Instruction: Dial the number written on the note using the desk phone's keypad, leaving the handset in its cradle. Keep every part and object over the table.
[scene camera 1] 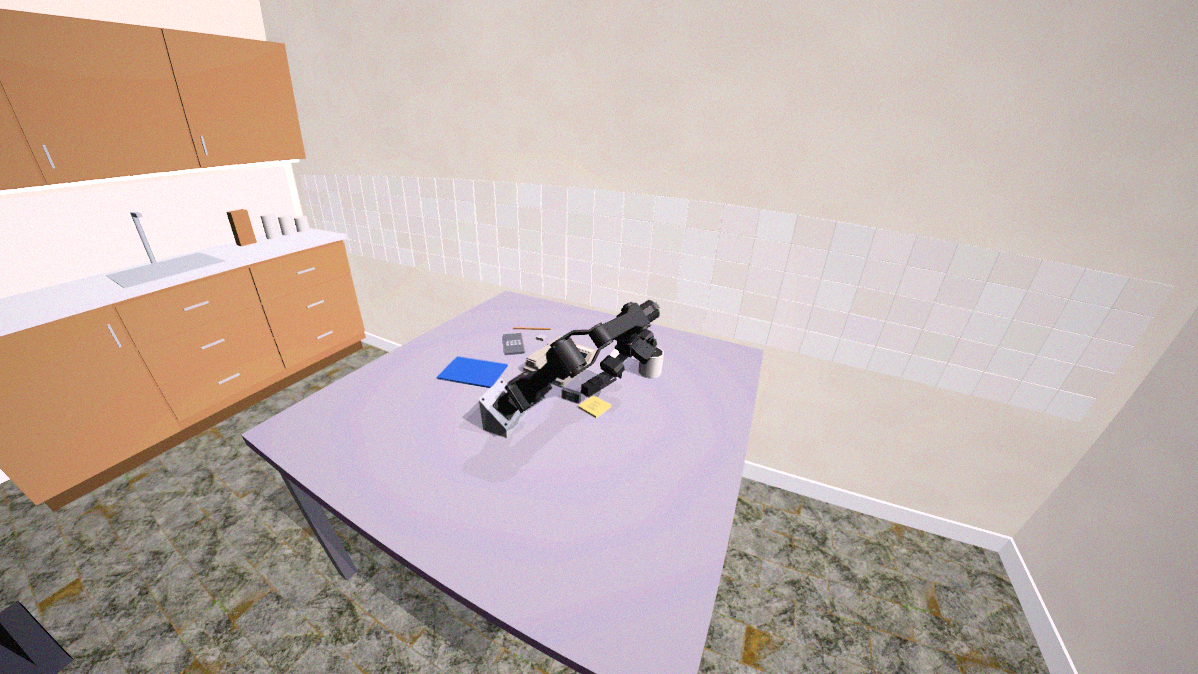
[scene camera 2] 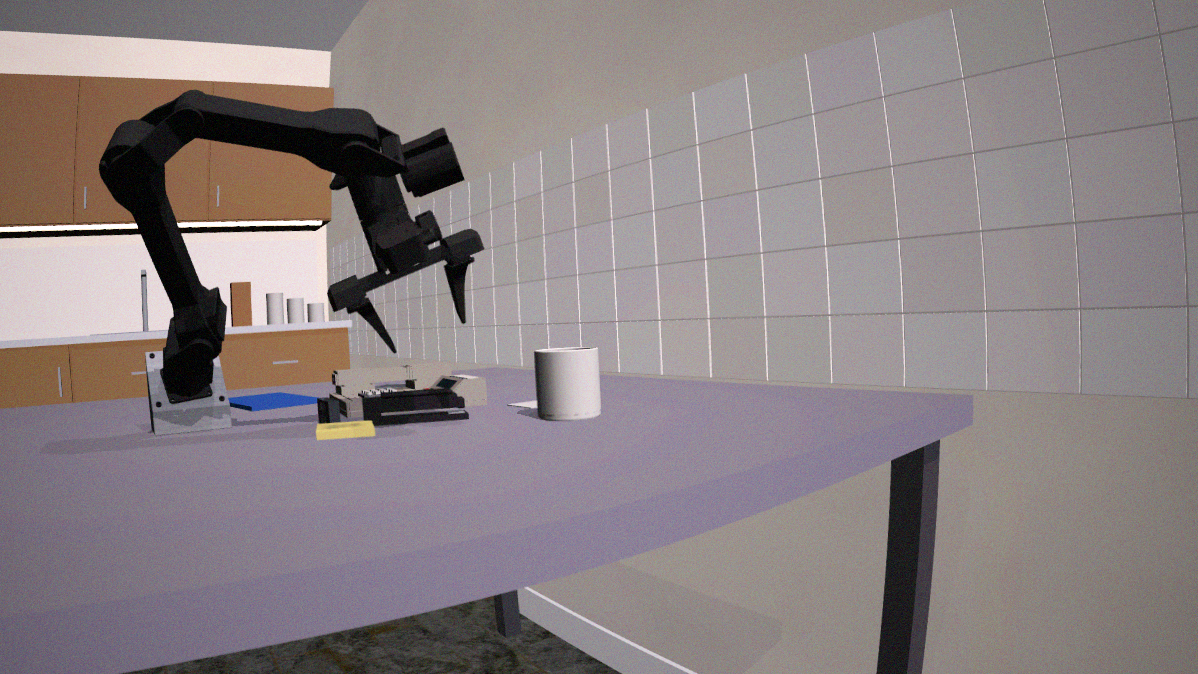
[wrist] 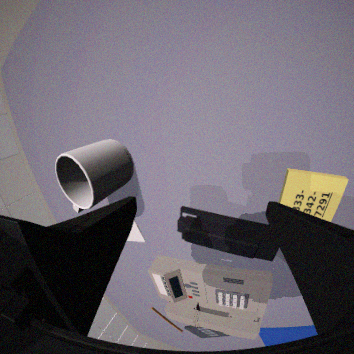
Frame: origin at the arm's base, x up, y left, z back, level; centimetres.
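Seen in the pictures: gripper, between the fingertips: (scene camera 1: 628,368) (scene camera 2: 429,337) (wrist: 202,206); arm's base, origin of its link: (scene camera 1: 505,405) (scene camera 2: 186,383).
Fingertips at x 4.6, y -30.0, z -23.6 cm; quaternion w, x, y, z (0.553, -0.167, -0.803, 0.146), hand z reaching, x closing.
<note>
Pixels of each thing's top centre, then the offset from my fingertips to it.
- beige desk phone, centre of its top: (scene camera 2: 402,379) (wrist: 206,307) (scene camera 1: 560,355) dx -6.9, dy +26.4, dz -11.0 cm
- yellow note, centre of its top: (scene camera 2: 344,426) (wrist: 309,202) (scene camera 1: 594,405) dx -10.1, dy +8.2, dz +8.3 cm
- long black object, centre of its top: (scene camera 2: 413,391) (wrist: 221,244) (scene camera 1: 599,376) dx -7.1, dy +9.9, dz -3.1 cm
- white mug, centre of its top: (scene camera 2: 568,348) (wrist: 71,191) (scene camera 1: 650,349) dx -2.5, dy -4.0, dz -18.4 cm
- white paper, centre of its top: (wrist: 121,229) dx -10.9, dy +8.3, dz -25.0 cm
- blue folder, centre of its top: (scene camera 2: 266,398) (scene camera 1: 472,370) (wrist: 289,343) dx -10.3, dy +53.8, dz +3.4 cm
- grey calculator, centre of its top: (scene camera 2: 382,388) (wrist: 207,331) (scene camera 1: 513,342) dx -10.2, dy +49.5, dz -19.6 cm
- pencil, centre of its top: (wrist: 166,320) (scene camera 1: 531,328) dx -10.4, dy +48.1, dz -34.1 cm
The beige desk phone (scene camera 1: 540,362) (scene camera 2: 464,389) (wrist: 210,277) stands on the table, its keypad (wrist: 231,299) showing low in the wrist view. The arm hides part of it in the first scene view. The handset is hard to make out. The yellow note (scene camera 1: 594,406) (scene camera 2: 345,430) (wrist: 315,192) lies near the phone. In the wrist view it reads "33-", "342-", "7291"; a finger hides its lower part, and the first digit is unclear. My gripper (scene camera 2: 428,336) (wrist: 202,206) is open and empty, high above the phone area, fingers pointing down.
A long black object (scene camera 2: 423,402) (wrist: 225,232) lies between the note and phone. A white mug (scene camera 1: 650,364) (scene camera 2: 568,385) (wrist: 112,167) stands beyond it, near white paper (wrist: 136,233). A blue folder (scene camera 1: 473,371) (scene camera 2: 272,401) (wrist: 287,335), grey calculator (scene camera 1: 512,343) (wrist: 205,332) and pencil (scene camera 1: 531,328) (wrist: 167,319) lie around the phone.
</note>
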